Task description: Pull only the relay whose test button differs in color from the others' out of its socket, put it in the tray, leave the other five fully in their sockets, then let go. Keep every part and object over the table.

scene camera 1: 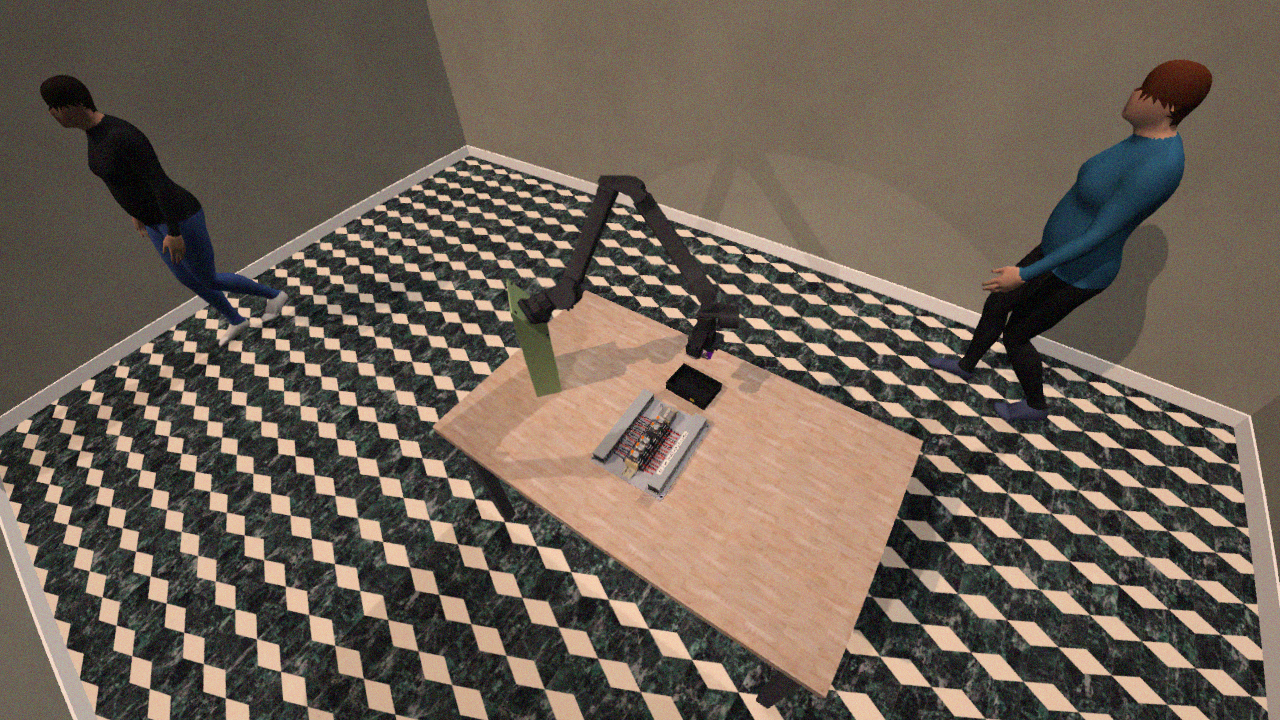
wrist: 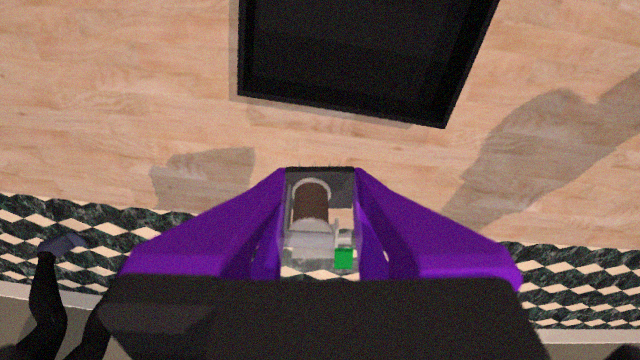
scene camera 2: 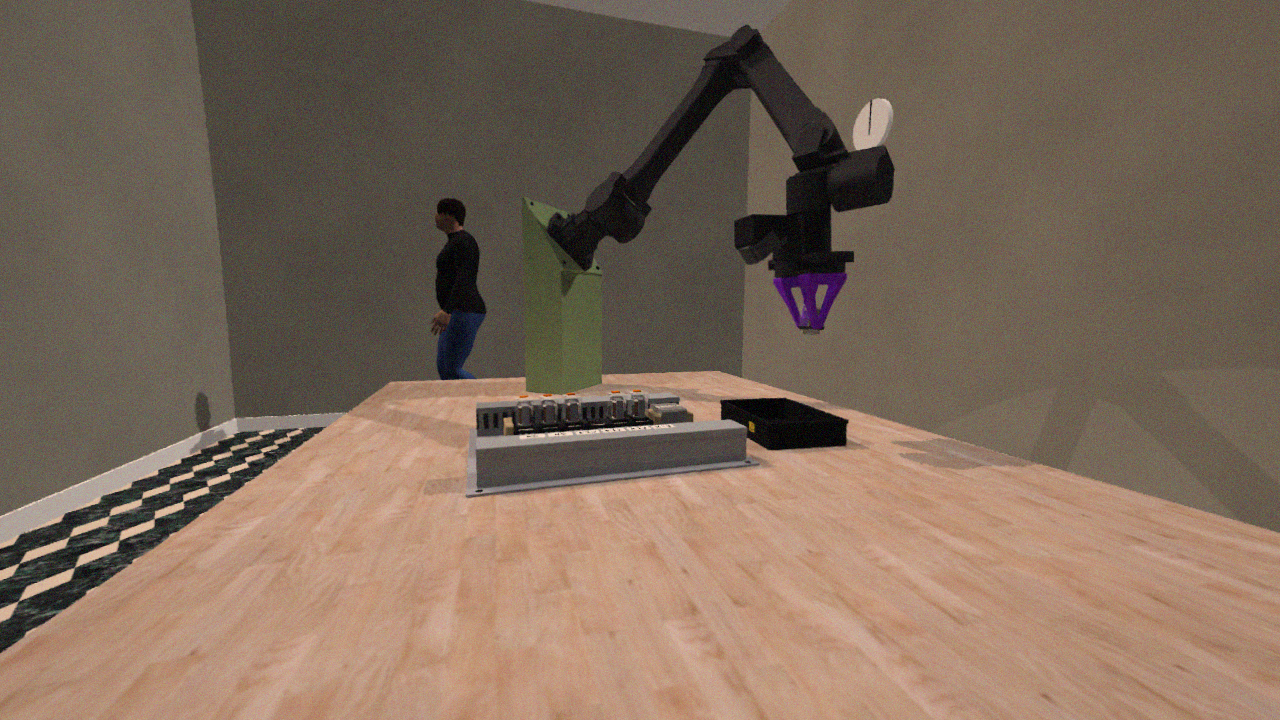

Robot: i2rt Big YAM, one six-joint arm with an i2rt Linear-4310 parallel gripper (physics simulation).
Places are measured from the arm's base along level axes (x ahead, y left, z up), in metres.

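Pixels of known places: gripper, fingertip midpoint: point(scene camera 1: 705, 357) point(wrist: 319, 181) point(scene camera 2: 809, 328); arm's base at its link origin: point(scene camera 1: 532, 312) point(scene camera 2: 569, 243).
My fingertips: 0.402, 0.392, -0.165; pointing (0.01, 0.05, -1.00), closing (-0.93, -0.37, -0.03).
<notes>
Ahead of a thing's pixels: the offset from my fingertips to its top centre, as dx, dy, dz. "*": to the spot under its first point. Level surfaces: height alone.
My gripper point(scene camera 1: 707, 352) point(scene camera 2: 810, 327) point(wrist: 319, 181), with purple fingers, is shut on a clear relay @[-0.002, +0.003, +0.037] point(wrist: 311, 202) with a green test button. It holds the relay high, beside the black tray @[-0.012, -0.037, -0.117] point(scene camera 1: 673, 388) point(scene camera 2: 810, 437) point(wrist: 345, 105), near the table's far edge in scene camera 1. In the wrist view the tray lies ahead of the fingertips. The grey relay panel @[* +0.184, -0.255, -0.149] point(scene camera 1: 685, 460) point(scene camera 2: 608, 457) lies flat. Five relays with orange buttons stand upright in its row in scene camera 2, one of them a left-hand relay @[+0.080, -0.353, -0.083] point(scene camera 2: 547, 411), with a gap between two groups. Their bases are hidden.
The wooden table @[dz -0.153] point(scene camera 1: 760, 483) point(scene camera 2: 626, 582) carries the panel and tray. A green arm mount point(scene camera 1: 542, 362) point(scene camera 2: 563, 331) stands near its end. Table edge and tiled floor show close below the gripper in the wrist view. Two people stand off the table.
</notes>
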